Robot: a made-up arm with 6 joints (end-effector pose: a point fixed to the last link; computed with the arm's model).
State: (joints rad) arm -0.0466 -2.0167 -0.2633 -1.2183 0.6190 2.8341
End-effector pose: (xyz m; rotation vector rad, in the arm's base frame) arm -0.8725 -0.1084 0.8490 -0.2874 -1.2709 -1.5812
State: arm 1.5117 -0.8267 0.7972 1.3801 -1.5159 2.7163
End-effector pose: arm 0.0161 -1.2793 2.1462 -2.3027 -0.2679 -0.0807
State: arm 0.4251 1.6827 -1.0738 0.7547 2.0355 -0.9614
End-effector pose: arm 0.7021 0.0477 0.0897 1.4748 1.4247 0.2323
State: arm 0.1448 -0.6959 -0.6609 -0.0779 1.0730 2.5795
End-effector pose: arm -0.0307 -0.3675 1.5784 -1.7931 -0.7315 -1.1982
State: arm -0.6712 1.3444 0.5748 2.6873 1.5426 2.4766
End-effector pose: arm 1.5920 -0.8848 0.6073 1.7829 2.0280 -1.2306
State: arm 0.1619 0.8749 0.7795 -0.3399 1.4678 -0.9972
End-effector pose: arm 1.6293 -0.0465 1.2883 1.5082 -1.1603 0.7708
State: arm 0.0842 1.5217 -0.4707 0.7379 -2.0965 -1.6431
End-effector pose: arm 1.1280 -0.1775 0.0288 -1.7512 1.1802 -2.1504
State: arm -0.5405 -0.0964 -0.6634 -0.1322 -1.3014 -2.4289
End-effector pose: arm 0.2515 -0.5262 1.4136 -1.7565 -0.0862 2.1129
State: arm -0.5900 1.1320 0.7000 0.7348 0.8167 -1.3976
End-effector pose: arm 1.3930 -1.2171 1.0997 1.0642 -0.1550 -0.0149
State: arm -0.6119 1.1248 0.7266 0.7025 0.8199 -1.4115
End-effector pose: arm 1.3594 -1.2499 1.1252 1.0807 -0.2147 -0.0176
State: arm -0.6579 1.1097 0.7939 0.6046 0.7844 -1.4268
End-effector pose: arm 1.2814 -1.3182 1.1782 1.1216 -0.3539 -0.0575
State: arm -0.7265 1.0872 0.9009 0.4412 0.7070 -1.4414
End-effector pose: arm 1.1575 -1.4074 1.2521 1.1895 -0.5659 -0.1162
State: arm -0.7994 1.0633 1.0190 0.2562 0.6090 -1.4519
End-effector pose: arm 1.0231 -1.4841 1.3236 1.2725 -0.7853 -0.1541
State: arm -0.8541 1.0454 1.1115 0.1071 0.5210 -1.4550
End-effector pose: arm 0.9240 -1.5299 1.3734 1.3473 -0.9399 -0.1634
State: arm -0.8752 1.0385 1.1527 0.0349 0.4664 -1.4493
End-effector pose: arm 0.8869 -1.5453 1.3913 1.3911 -0.9959 -0.1724
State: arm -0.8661 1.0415 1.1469 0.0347 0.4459 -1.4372
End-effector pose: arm 0.9028 -1.5397 1.3818 1.4009 -0.9733 -0.1971
